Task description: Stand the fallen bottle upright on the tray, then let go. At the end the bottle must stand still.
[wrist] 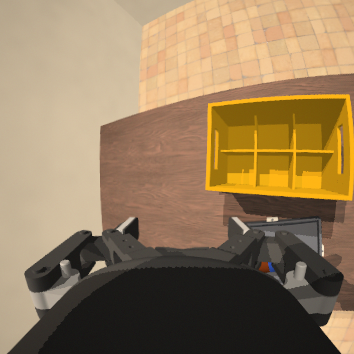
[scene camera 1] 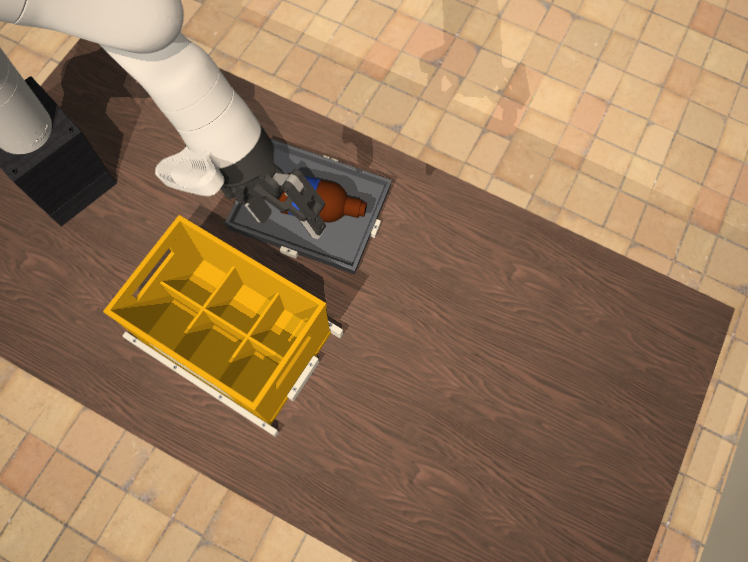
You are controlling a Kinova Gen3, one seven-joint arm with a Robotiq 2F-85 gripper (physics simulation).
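Places are measured from the arm's base along level axes (x ahead, y left, z up), in centimetres.
Where they show: gripper, fingertip midpoint: (wrist: 182,227) (scene camera 1: 292,225); arm's base, link origin: (scene camera 1: 21,127).
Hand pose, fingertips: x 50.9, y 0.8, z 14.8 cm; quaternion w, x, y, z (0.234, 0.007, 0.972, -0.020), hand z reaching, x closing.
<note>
Things, the pixels of their top centre, and the offset from my fingertips.
- brown bottle, top centre: (scene camera 1: 322,191) (wrist: 263,265) dx -7.9, dy +18.1, dz -28.9 cm
- grey tray, top centre: (scene camera 1: 309,201) (wrist: 274,254) dx -10.6, dy +17.4, dz -34.3 cm
- yellow crate, top centre: (scene camera 1: 214,307) (wrist: 276,144) dx -9.5, dy -10.4, dz -19.4 cm
A brown bottle (scene camera 1: 333,201) (wrist: 264,266) with a blue label lies on its side in the grey tray (scene camera 1: 332,242) (wrist: 300,231). In the scene view its neck points right, toward the tray's right wall, and the gripper hides part of its body and base. In the wrist view a small part of it shows behind the right finger's linkage. My gripper (scene camera 1: 286,219) (wrist: 182,227) is open with nothing between its fingers. In the scene view it overlaps the left part of the tray and the bottle, and it appears to be above them, apart from the bottle.
A yellow crate (scene camera 1: 204,310) (wrist: 275,150) with dividers stands beside the tray, below it in the scene view. White strips (scene camera 1: 199,383) lie along the crate's outside, and small white blocks (scene camera 1: 289,251) sit at the tray's edges. The arm's black base block (scene camera 1: 63,175) is at the left.
</note>
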